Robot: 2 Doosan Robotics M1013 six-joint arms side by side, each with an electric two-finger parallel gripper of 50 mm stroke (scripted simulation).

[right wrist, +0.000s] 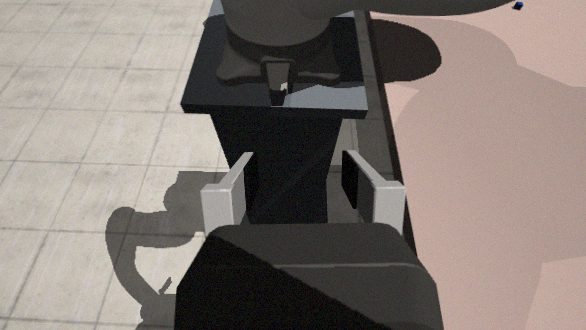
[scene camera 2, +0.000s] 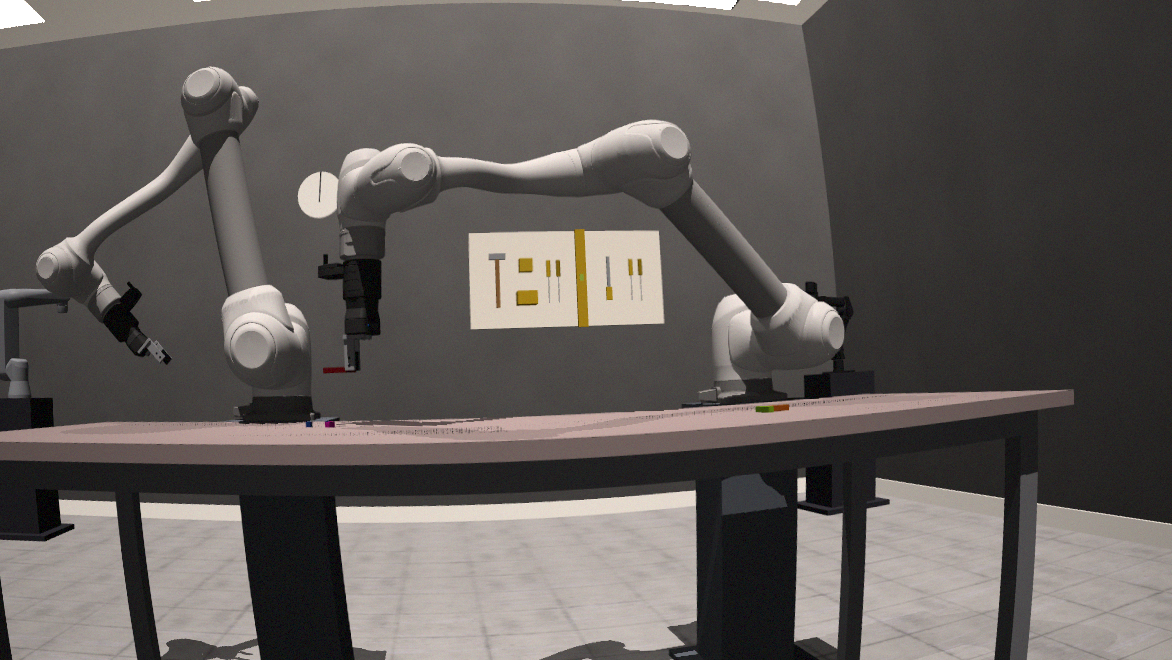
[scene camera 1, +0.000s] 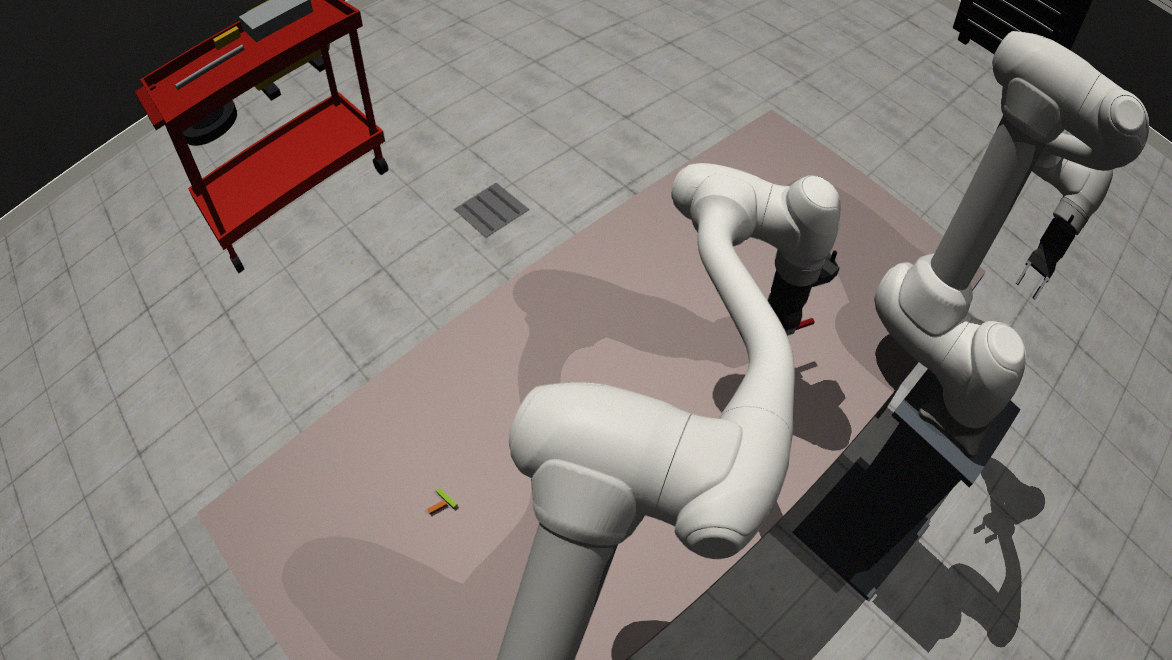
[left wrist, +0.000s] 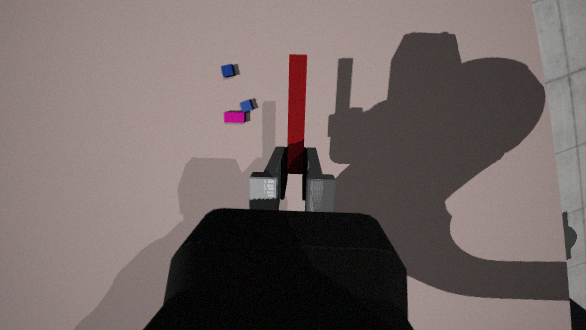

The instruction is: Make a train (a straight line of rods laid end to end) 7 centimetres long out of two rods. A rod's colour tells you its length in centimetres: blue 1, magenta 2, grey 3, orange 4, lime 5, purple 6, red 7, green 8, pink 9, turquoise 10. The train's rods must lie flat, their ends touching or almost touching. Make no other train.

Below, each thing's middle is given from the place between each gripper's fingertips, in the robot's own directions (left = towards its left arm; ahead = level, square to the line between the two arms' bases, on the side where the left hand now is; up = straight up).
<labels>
Now: left hand [scene camera 2: 352, 370] 30 mm to the left of the red rod [left wrist: 297, 63], 20 mm above it and 10 mm past it.
The red rod is 50 cm to the left of my right hand [scene camera 2: 166, 360], 40 cm ahead of it and 5 cm below it.
</labels>
